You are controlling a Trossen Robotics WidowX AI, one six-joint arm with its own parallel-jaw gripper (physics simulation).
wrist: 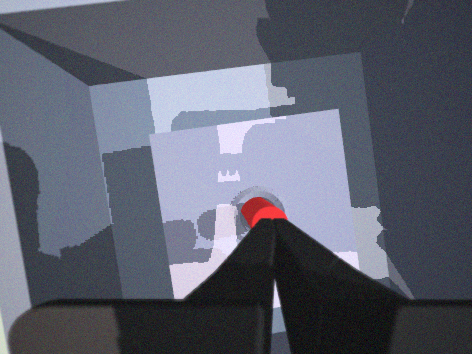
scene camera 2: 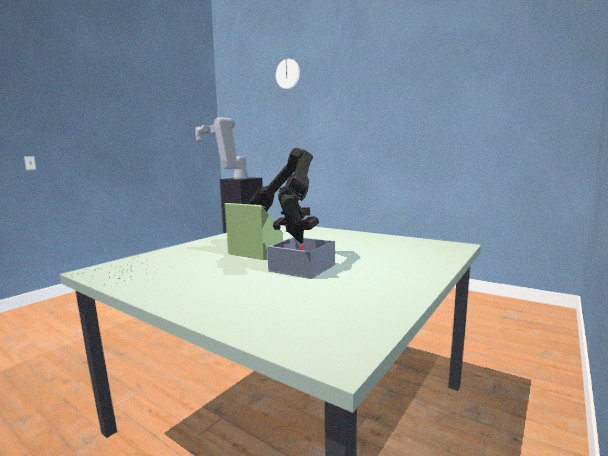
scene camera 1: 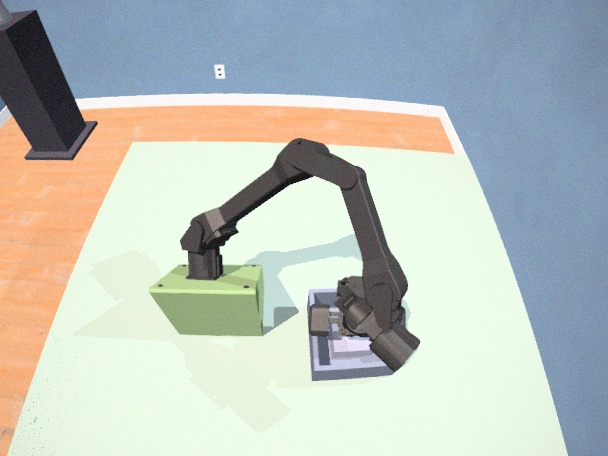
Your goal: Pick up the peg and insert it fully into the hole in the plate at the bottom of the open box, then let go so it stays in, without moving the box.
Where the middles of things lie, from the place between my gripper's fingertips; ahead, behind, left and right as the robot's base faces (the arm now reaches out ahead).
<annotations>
My hand is 5 cm above the grey-blue box (scene camera 1: pixel 323 367). Also, from my hand: red peg (wrist: pixel 254 209) 5 cm below.
</annotations>
